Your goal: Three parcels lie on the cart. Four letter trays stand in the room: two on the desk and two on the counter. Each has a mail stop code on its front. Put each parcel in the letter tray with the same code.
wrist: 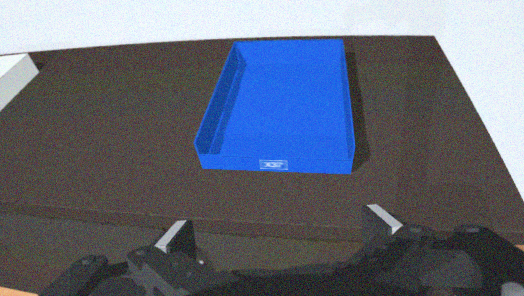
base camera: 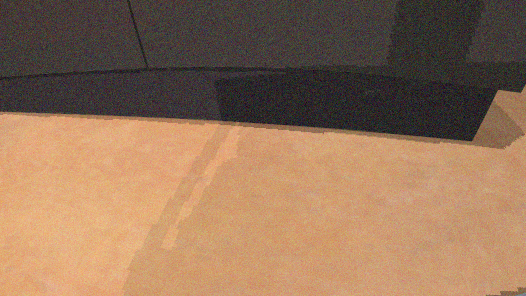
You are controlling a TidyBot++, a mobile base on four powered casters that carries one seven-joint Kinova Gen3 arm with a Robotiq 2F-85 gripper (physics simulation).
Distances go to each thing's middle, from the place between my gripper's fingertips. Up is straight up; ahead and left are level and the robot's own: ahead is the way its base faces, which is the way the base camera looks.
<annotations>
The blue letter tray (wrist: pixel 283 105) lies 44 cm ahead of my hand, 4 cm to the right of it and 24 cm below it.
</annotations>
